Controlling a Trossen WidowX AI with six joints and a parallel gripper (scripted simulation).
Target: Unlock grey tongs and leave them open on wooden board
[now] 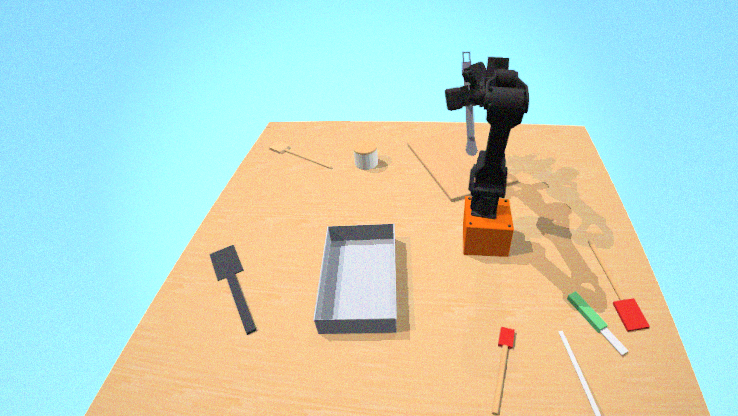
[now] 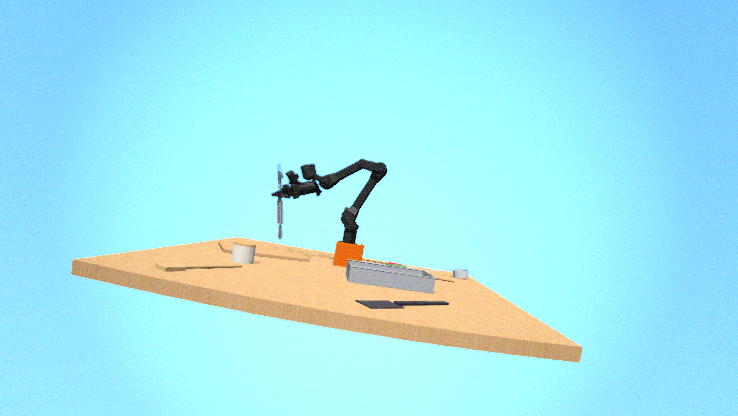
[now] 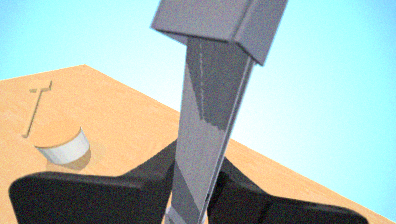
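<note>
The thin wooden board lies 25 cm below my gripper tip. Also, from my gripper tip: red paddle (48 cm to the left, 46 cm behind, 25 cm below); then white cup (31 cm ahead, 22 cm below, 6 cm to the left); then grey roasting tin (57 cm to the left, 23 cm below, 17 cm ahead).
</note>
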